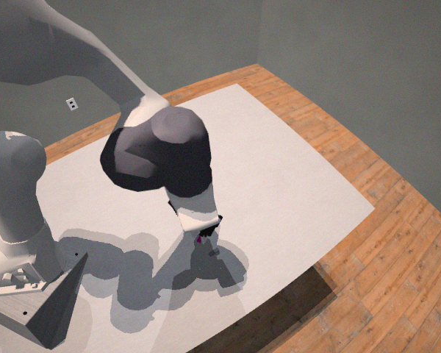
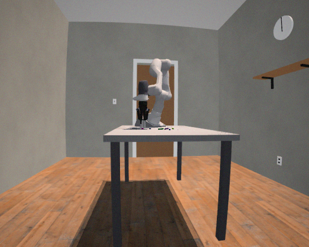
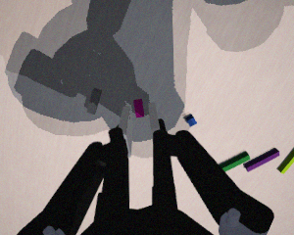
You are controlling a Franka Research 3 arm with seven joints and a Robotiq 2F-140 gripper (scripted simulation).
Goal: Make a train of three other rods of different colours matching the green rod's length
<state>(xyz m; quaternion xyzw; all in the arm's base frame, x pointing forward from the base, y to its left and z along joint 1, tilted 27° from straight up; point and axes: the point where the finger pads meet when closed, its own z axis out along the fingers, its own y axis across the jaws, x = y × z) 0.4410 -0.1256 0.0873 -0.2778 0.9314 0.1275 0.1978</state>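
The magenta rod lies 4 cm below my hand. Also, from my hand: green rod: 2 cm ahead, 16 cm to the left, 4 cm below; grey rod: 1 cm ahead, 6 cm to the right, 4 cm below; purple rod: 2 cm behind, 21 cm to the left, 4 cm below.
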